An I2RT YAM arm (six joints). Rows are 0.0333 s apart.
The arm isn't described. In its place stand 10 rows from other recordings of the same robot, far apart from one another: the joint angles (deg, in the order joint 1, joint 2, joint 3, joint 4, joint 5, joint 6), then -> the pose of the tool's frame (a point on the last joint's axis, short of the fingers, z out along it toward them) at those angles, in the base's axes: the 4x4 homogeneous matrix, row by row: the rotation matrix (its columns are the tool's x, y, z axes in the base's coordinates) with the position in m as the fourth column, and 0 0 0 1 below.
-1.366, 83.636, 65.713, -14.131, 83.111, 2.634 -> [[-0.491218, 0.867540, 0.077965, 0.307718], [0.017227, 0.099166, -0.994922, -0.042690], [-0.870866, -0.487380, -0.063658, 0.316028], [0, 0, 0, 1]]
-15.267, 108.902, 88.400, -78.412, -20.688, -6.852 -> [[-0.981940, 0.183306, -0.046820, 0.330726], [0.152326, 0.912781, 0.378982, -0.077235], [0.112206, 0.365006, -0.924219, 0.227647], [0, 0, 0, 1]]
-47.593, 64.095, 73.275, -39.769, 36.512, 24.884 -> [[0.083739, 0.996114, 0.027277, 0.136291], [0.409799, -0.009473, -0.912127, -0.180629], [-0.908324, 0.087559, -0.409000, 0.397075], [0, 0, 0, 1]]
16.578, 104.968, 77.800, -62.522, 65.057, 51.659 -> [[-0.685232, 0.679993, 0.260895, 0.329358], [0.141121, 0.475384, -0.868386, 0.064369], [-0.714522, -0.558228, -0.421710, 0.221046], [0, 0, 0, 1]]
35.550, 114.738, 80.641, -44.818, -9.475, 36.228 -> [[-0.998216, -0.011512, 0.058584, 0.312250], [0.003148, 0.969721, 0.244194, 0.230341], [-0.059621, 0.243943, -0.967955, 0.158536], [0, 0, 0, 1]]
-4.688, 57.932, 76.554, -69.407, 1.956, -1.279 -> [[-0.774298, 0.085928, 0.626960, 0.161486], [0.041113, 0.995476, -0.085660, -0.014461], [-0.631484, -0.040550, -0.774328, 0.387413], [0, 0, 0, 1]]
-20.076, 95.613, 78.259, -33.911, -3.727, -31.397 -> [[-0.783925, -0.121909, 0.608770, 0.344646], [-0.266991, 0.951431, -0.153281, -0.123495], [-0.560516, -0.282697, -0.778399, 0.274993], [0, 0, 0, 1]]
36.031, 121.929, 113.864, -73.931, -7.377, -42.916 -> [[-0.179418, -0.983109, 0.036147, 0.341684], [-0.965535, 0.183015, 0.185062, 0.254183], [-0.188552, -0.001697, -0.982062, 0.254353], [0, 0, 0, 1]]
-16.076, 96.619, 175.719, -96.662, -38.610, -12.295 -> [[-0.207632, -0.408876, 0.888656, 0.135789], [-0.113334, 0.912391, 0.393317, -0.016013], [-0.971619, -0.019049, -0.235781, 0.596944], [0, 0, 0, 1]]
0.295, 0.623, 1.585, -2.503, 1.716, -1.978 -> [[-0.027731, 0.023845, 0.999331, 0.109520], [-0.034644, 0.999092, -0.024800, -0.000502], [-0.999015, -0.035308, -0.026880, 0.177530], [0, 0, 0, 1]]
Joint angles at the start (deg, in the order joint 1, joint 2, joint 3, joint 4, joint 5, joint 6):
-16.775 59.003 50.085 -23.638 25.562 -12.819
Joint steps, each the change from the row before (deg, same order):
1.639 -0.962 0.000 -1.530 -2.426 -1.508
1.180 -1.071 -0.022 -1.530 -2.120 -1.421
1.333 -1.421 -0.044 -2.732 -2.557 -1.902
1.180 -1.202 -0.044 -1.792 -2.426 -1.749
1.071 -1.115 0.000 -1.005 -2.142 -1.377
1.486 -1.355 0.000 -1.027 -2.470 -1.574
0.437 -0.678 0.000 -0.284 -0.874 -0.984
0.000 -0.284 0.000 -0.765 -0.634 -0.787
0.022 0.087 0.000 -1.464 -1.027 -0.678
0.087 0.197 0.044 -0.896 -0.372 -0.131
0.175 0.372 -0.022 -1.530 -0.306 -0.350
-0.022 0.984 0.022 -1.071 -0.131 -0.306
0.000 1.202 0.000 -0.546 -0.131 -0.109
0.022 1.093 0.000 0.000 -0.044 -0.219
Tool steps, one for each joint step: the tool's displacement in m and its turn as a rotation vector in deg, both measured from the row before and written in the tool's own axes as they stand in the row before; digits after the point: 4 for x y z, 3 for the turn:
0.0003 0.0056 -0.0066 -3.732 -0.746 -2.552
0.0008 0.0038 -0.0062 -3.052 -0.611 -2.203
0.0027 0.0048 -0.0077 -3.798 -0.072 -3.066
0.0014 0.0044 -0.0064 -3.342 -0.694 -2.587
-0.0001 0.0037 -0.0059 -2.739 -1.286 -1.950
-0.0006 0.0050 -0.0071 -3.238 -1.826 -2.340
-0.0003 0.0013 -0.0033 -0.967 -0.879 -1.155
0.0012 0.0007 -0.0013 -0.771 0.178 -0.872
0.0023 0.0019 0.0003 -1.584 0.958 -0.944
0.0011 0.0012 0.0007 -0.833 0.748 -0.342
0.0024 0.0022 0.0016 -1.201 1.522 -0.738
0.0016 0.0014 0.0042 -0.968 1.770 -0.580
0.0007 0.0012 0.0052 -0.867 1.504 -0.353
-0.0003 0.0007 0.0047 -0.524 0.947 -0.385

